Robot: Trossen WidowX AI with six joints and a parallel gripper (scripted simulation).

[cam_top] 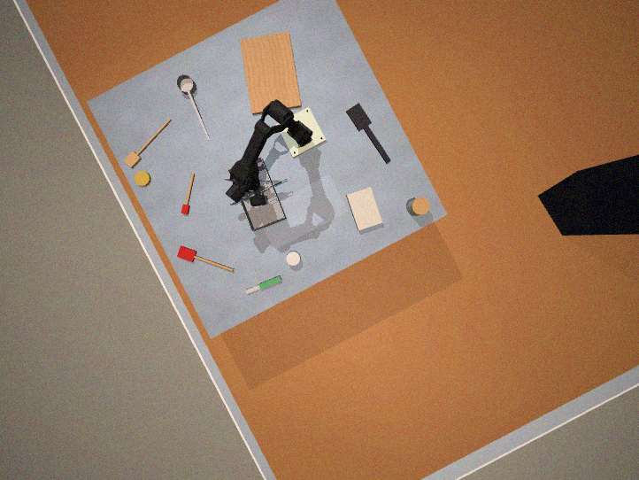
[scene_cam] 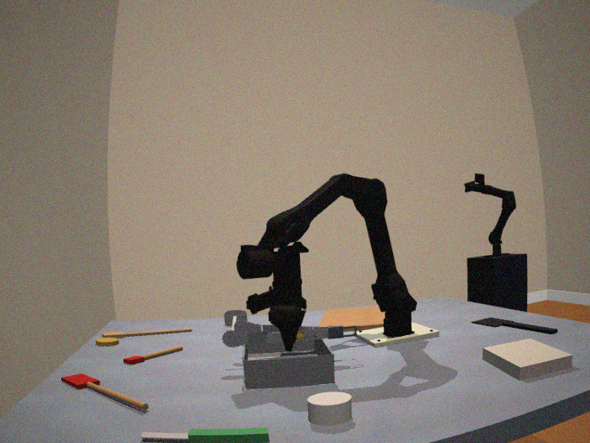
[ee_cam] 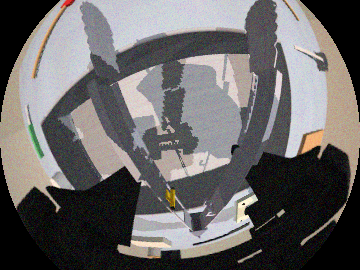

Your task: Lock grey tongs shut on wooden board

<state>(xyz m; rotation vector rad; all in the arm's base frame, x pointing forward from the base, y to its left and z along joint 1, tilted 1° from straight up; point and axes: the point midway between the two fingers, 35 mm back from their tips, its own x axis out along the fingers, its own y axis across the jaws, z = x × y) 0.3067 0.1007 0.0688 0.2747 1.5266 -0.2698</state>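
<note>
My gripper tip is now 2 cm short of the grey roasting tin, 2 cm to the right of it and 1 cm above it. The rest, counted from my gripper tip: white puck: 4 cm ahead, 37 cm to the left, 2 cm below; red spatula: 42 cm ahead, 13 cm to the left, 4 cm below; green-handled tool: 24 cm ahead, 40 cm to the left, 3 cm below.
</note>
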